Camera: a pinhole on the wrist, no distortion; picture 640 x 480 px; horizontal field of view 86.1 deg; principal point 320.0 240.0 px. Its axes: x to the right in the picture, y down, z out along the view. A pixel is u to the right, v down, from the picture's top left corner.
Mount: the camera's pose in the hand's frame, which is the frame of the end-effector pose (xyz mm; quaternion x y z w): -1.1 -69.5 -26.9 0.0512 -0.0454 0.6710 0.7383
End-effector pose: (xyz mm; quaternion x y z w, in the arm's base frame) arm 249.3 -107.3 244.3 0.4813 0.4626 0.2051 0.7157
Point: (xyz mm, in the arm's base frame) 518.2 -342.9 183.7
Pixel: 320 253
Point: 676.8 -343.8 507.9
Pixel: 539 322
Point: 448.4 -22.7 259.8
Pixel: outside the picture
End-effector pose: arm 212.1 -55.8 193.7 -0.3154 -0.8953 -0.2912 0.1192
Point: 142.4 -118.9 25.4
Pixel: 132 331
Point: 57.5 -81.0 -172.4
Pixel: 150 263
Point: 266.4 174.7 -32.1
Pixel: 525 278
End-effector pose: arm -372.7 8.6 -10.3 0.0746 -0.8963 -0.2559 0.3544
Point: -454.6 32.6 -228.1
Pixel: 318 355
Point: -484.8 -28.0 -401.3
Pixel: 189 364
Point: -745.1 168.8 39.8
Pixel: outside the picture
